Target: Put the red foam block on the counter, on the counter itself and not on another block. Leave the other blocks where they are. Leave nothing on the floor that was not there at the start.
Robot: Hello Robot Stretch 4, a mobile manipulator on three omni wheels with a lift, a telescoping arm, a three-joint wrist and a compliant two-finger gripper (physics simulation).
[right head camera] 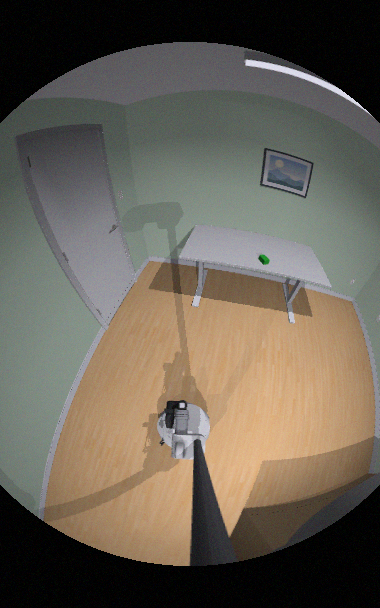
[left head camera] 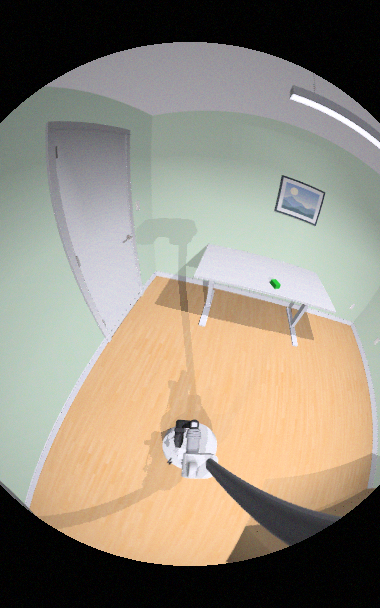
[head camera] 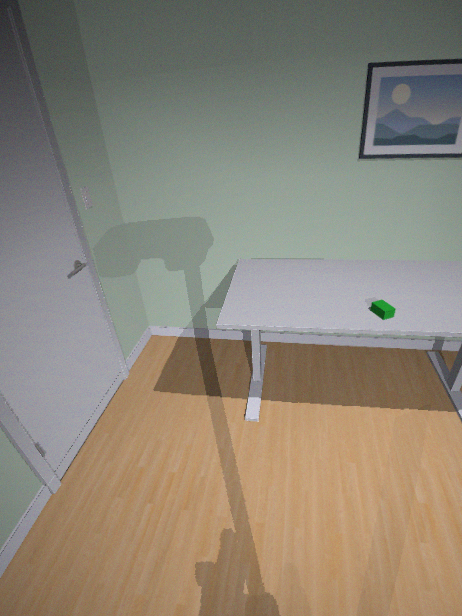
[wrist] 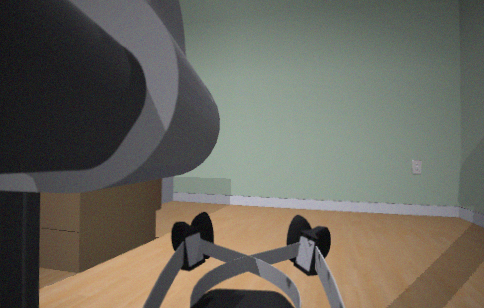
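White table: point(left head camera: 221, 264) and point(head camera: 267, 295) are the same spot on it.
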